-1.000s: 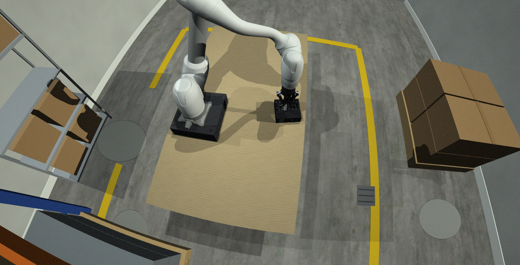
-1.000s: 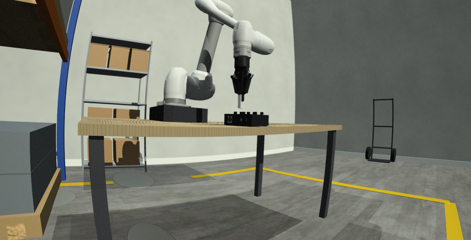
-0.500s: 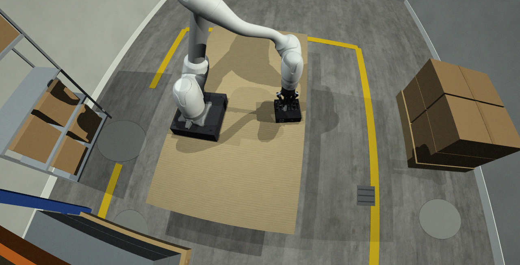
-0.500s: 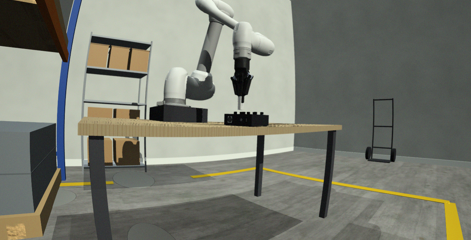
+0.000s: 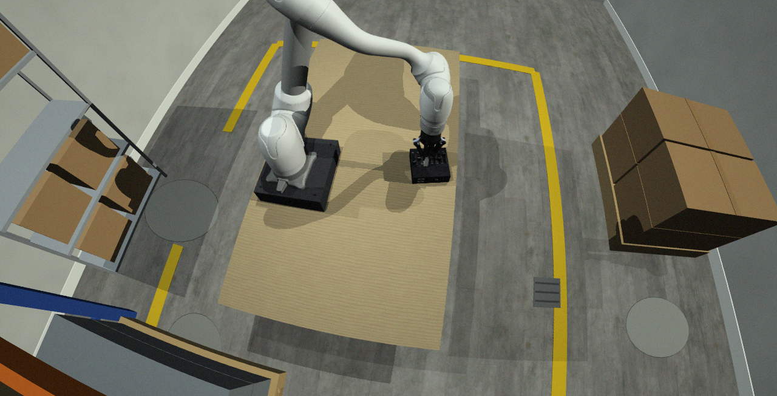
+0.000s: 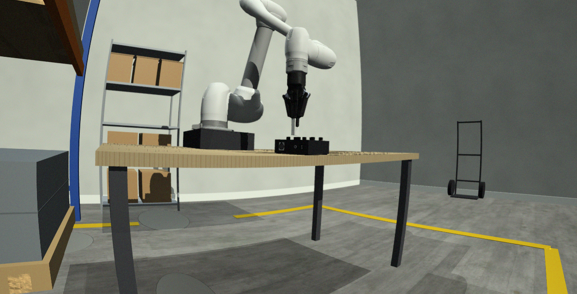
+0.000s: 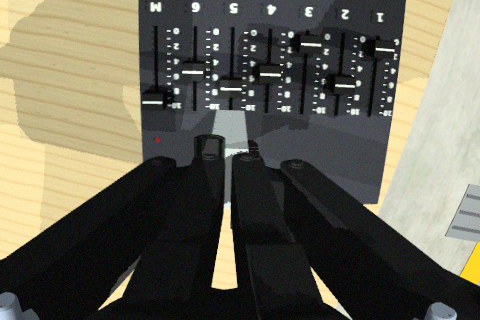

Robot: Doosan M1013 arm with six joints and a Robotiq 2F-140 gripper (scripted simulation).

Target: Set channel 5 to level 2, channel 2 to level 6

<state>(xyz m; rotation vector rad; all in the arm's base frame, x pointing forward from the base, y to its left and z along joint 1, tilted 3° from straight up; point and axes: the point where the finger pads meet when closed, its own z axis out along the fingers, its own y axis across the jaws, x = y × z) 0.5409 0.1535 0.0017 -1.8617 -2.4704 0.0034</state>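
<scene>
The channel 5 fader cap is 10 mm behind my hand, 20 mm to the left of it and 40 mm below it. From my hand the other things lie so: fader 6 cap (30 mm behind, 30 mm to the left, 40 mm below); then master fader cap (50 mm behind, 40 mm below); then fader 4 cap (10 mm ahead, 40 mm to the left, 40 mm below).
</scene>
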